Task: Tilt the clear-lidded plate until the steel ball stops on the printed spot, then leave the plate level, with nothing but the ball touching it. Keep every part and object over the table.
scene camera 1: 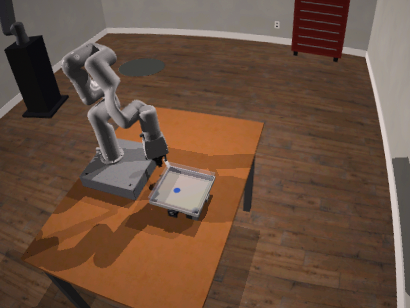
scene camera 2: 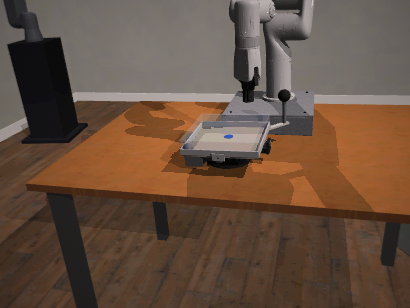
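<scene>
The square clear-lidded plate [scene camera 1: 172, 208] [scene camera 2: 225, 153] sits on a dark mount on the table; its exact tilt is hard to judge. The blue printed spot [scene camera 1: 177, 190] [scene camera 2: 228, 136] lies near its middle. The steel ball [scene camera 2: 188, 147] rests in the front left corner in scene camera 2, away from the spot. A black knob [scene camera 2: 284, 95] stands on a post at the end of the plate's pale arm; in scene camera 1 the gripper hides the knob. My gripper [scene camera 1: 160, 162] [scene camera 2: 248, 99] is shut and empty, pointing down behind the plate in scene camera 2, left of the knob.
The grey robot base [scene camera 1: 117, 175] [scene camera 2: 295, 124] stands behind the plate in scene camera 2. The orange table [scene camera 1: 165, 255] [scene camera 2: 115, 165] extends around the plate. A black pedestal [scene camera 1: 34, 75] [scene camera 2: 45, 90] and a red cabinet [scene camera 1: 320, 27] stand on the floor away from the table.
</scene>
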